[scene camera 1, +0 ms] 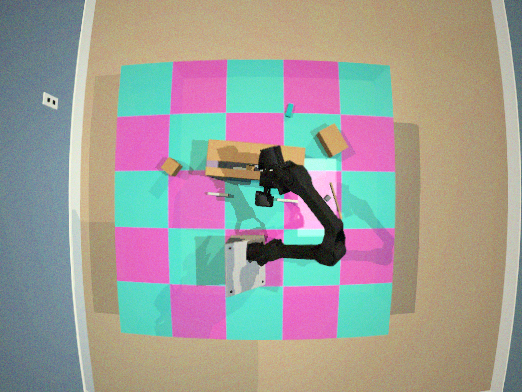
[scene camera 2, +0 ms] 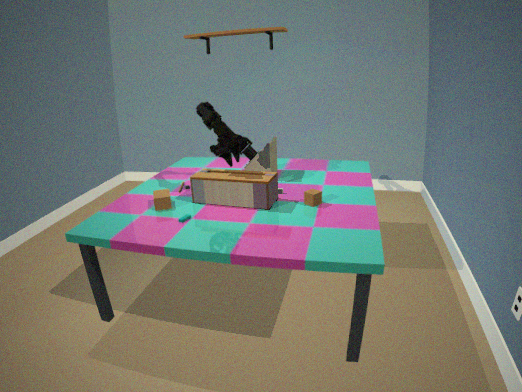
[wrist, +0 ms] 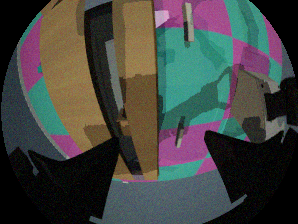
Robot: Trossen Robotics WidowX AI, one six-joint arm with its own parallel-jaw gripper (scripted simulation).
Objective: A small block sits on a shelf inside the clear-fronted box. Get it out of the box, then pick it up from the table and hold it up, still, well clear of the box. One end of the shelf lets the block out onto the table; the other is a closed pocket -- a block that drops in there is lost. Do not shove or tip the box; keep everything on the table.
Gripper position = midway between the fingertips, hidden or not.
In view: my gripper (wrist: 163, 139) and a box (scene camera 2: 255, 189).
The box also shows in scene camera 1 (scene camera 1: 226, 160) and in the wrist view (wrist: 94, 65).
